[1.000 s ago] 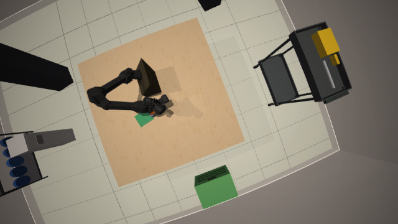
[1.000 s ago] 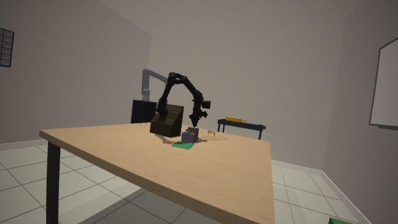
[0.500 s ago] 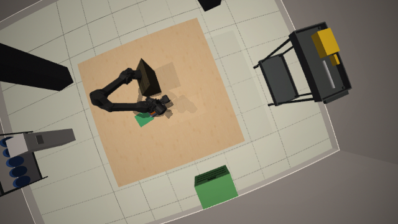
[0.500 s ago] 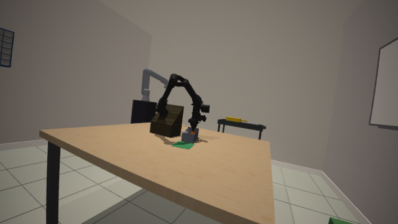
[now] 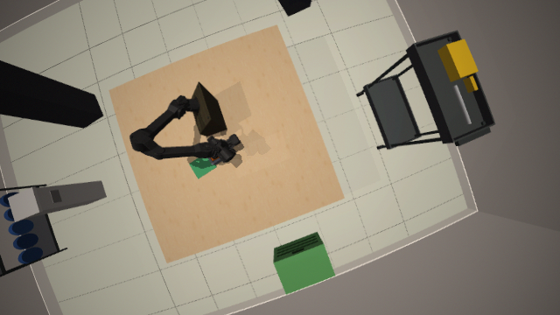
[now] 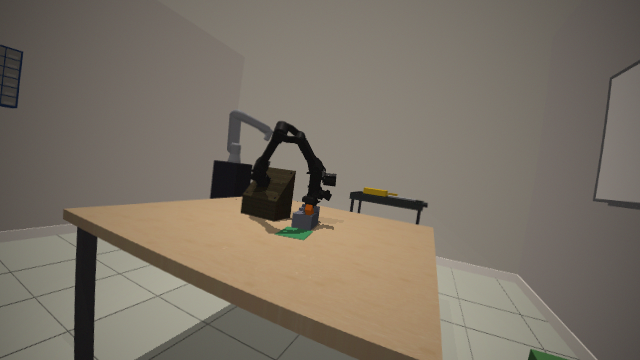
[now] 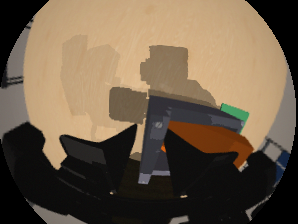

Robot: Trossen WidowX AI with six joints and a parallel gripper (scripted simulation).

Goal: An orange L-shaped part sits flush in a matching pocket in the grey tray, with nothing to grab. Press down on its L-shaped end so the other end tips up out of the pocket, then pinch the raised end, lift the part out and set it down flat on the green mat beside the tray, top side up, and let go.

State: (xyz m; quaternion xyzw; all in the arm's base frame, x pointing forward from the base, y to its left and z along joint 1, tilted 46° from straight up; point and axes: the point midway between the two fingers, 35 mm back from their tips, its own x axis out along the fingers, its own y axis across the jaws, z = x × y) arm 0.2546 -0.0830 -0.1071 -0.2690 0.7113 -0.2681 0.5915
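Right now the orange L-shaped part is 6 cm to the right of my gripper tip and 1 cm above it. Also, from my gripper tip: green mat 22 cm to the right, 6 cm below, 1 cm ahead.
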